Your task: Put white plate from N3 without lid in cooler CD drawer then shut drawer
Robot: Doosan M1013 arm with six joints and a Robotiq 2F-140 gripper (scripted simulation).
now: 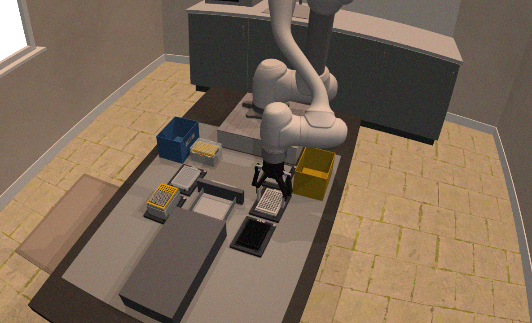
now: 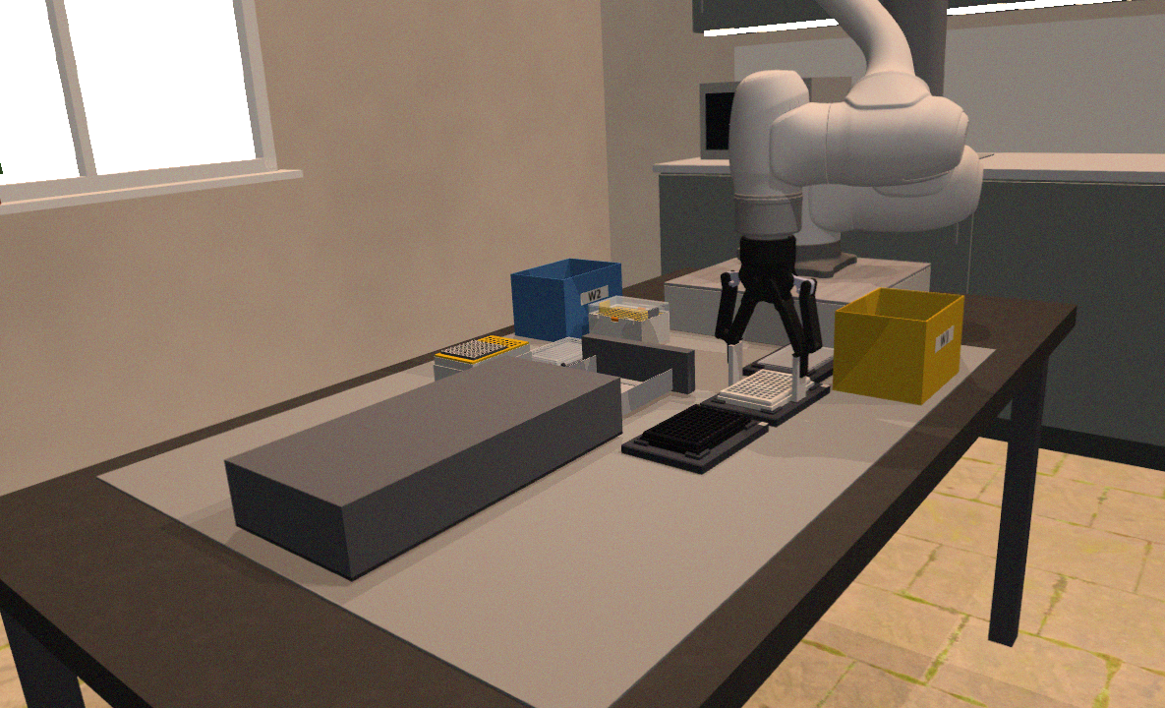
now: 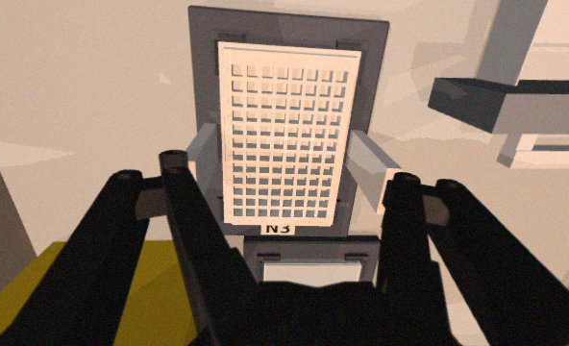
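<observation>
The white plate is 2 cm below my hand. Round my hand: yellow bin 17 cm behind, 14 cm to the left; black plate 18 cm ahead, 2 cm to the right, 2 cm below; flat cover 17 cm behind, 1 cm to the right, 2 cm below.
</observation>
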